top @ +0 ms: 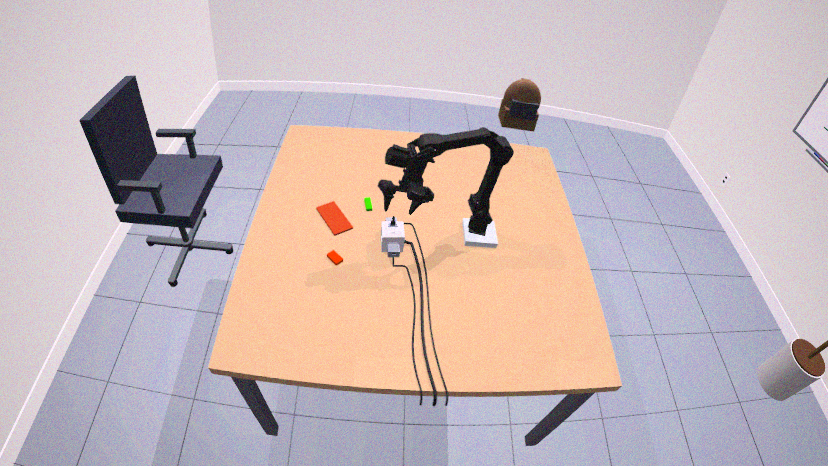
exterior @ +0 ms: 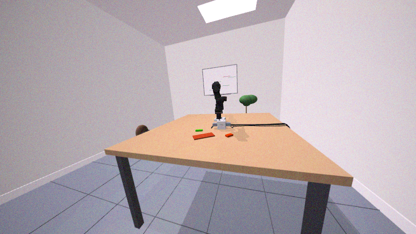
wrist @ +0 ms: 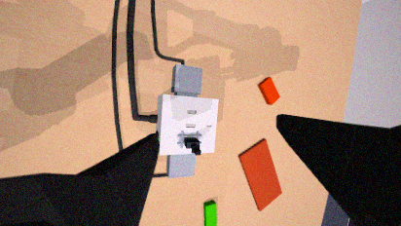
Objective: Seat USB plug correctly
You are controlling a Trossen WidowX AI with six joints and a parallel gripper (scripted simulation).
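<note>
The black USB plug lies 7 cm below my gripper tip, 3 cm to the right of it and 2 cm ahead of it. From my gripper tip the other things lie so: green block 18 cm to the right, 16 cm below, 14 cm ahead; then small orange block 18 cm ahead, 16 cm below, 12 cm to the left; then long orange slab 25 cm ahead, 16 cm below, 7 cm to the right.
</note>
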